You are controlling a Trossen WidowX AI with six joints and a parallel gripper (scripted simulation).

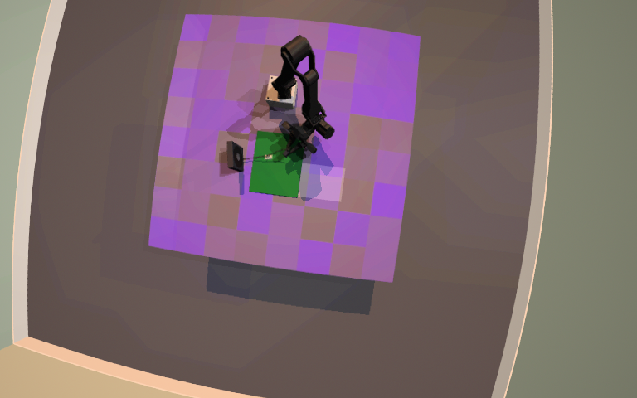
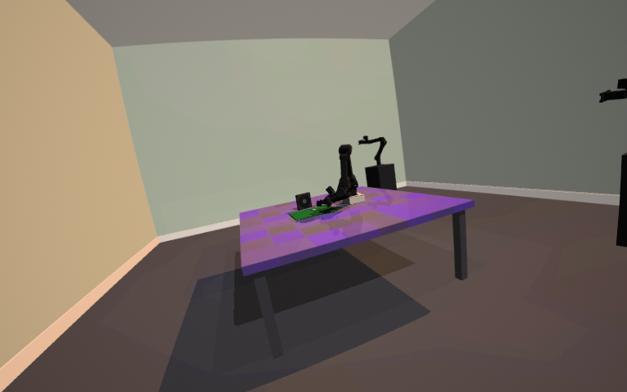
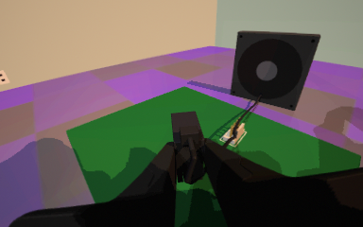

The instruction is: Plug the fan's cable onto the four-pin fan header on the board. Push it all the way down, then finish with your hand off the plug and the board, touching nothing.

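My gripper tip is 40 mm short of the green board, 60 mm to the left of it and 80 mm above it. The rest, counted from my gripper tip: dark fan plug: 10 mm below; fan: 20 mm ahead, 240 mm to the right, 10 mm below; fan header: 10 mm ahead, 110 mm to the right, 70 mm below.
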